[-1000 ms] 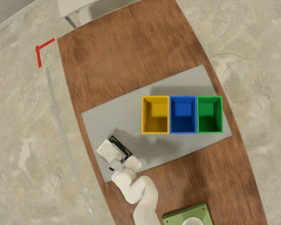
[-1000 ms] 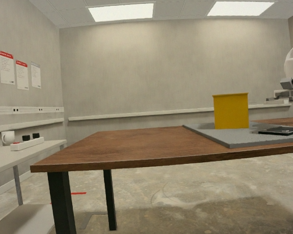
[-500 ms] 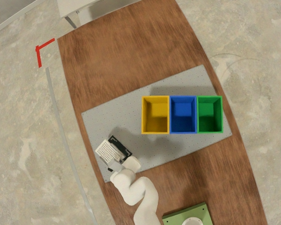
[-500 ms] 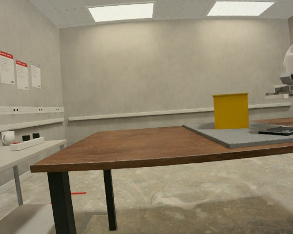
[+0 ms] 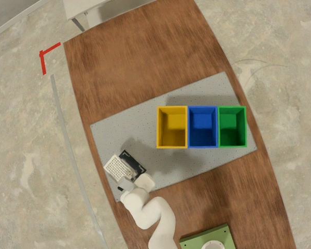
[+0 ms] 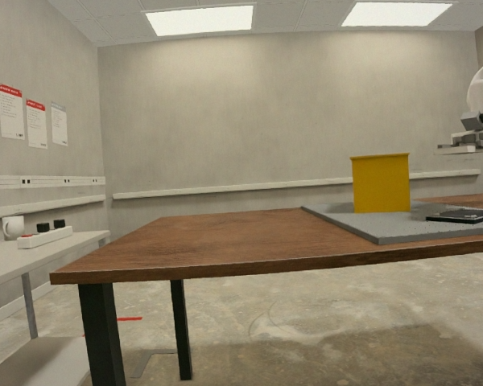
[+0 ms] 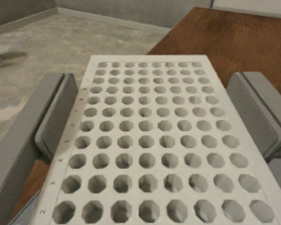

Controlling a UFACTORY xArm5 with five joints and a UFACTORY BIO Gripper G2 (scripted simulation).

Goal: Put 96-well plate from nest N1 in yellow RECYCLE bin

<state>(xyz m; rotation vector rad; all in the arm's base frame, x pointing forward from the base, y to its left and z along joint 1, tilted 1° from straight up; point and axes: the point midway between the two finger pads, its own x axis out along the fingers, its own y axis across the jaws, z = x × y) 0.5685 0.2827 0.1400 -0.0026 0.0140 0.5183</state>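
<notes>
The yellow bin lies 11 cm ahead of my hand, 29 cm to the right of it and 9 cm below it. From my hand the other things lie so: black plate nest 17 cm below; blue bin 6 cm ahead, 41 cm to the right, 9 cm below; white 96-well plate 1 cm below.
</notes>
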